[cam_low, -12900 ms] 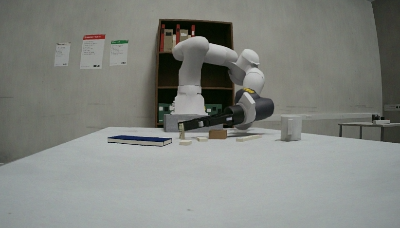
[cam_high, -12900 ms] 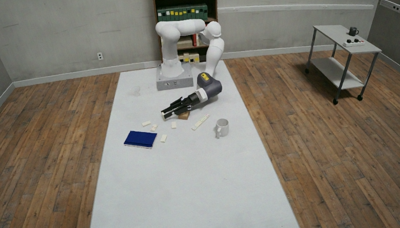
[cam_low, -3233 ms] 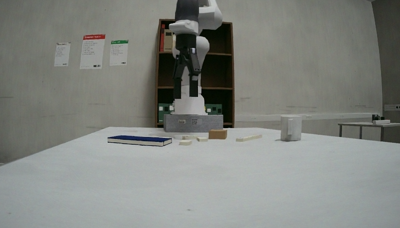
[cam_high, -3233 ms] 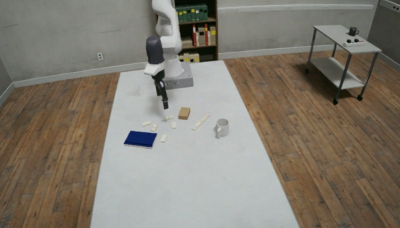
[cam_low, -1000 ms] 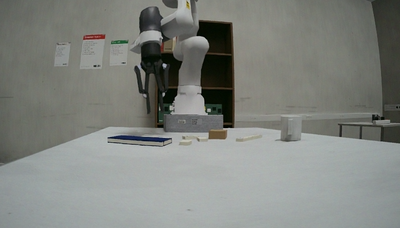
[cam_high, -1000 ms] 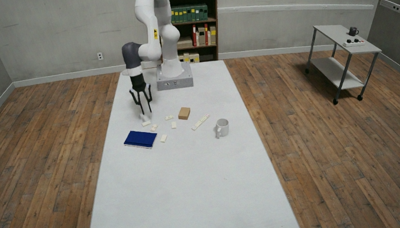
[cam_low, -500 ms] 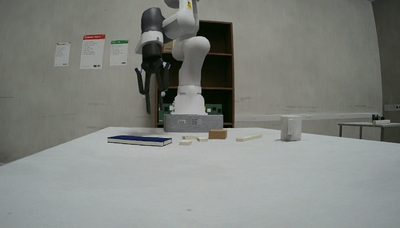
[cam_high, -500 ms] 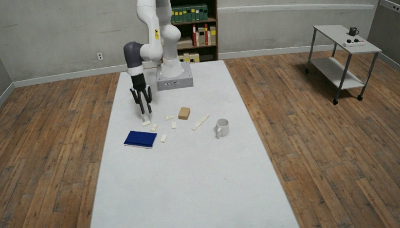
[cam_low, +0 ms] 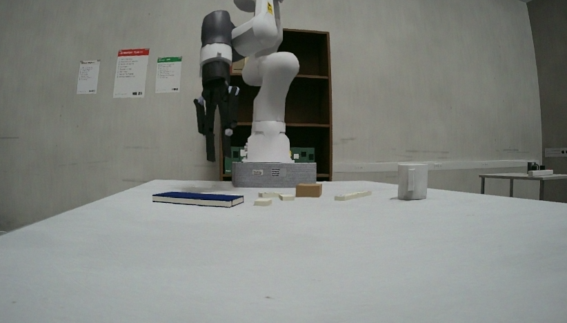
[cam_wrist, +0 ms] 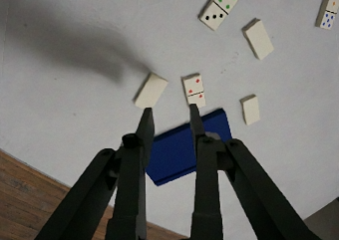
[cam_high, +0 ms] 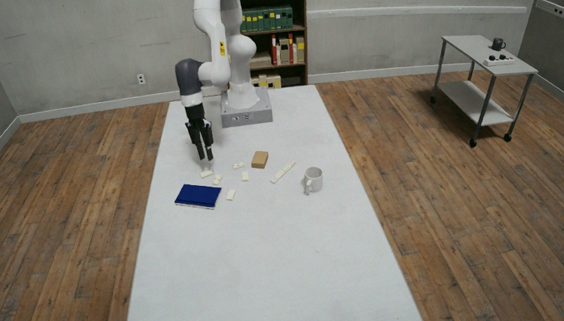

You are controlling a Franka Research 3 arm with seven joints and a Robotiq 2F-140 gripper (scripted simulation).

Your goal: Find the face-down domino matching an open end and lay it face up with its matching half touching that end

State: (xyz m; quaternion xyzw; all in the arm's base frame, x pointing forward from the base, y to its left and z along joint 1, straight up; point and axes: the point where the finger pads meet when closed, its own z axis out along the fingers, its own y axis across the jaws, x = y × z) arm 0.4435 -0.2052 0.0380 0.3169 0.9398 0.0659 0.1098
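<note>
My hand is 120 mm above the domino, 20 mm to the left of it and 10 mm short of it. From my hand the other things lie so: blue book (140 mm ahead, 110 mm below, 50 mm to the right); white mug (420 mm to the left, 190 mm ahead, 90 mm below); brown block (230 mm to the left, 110 mm below, 20 mm behind).
</note>
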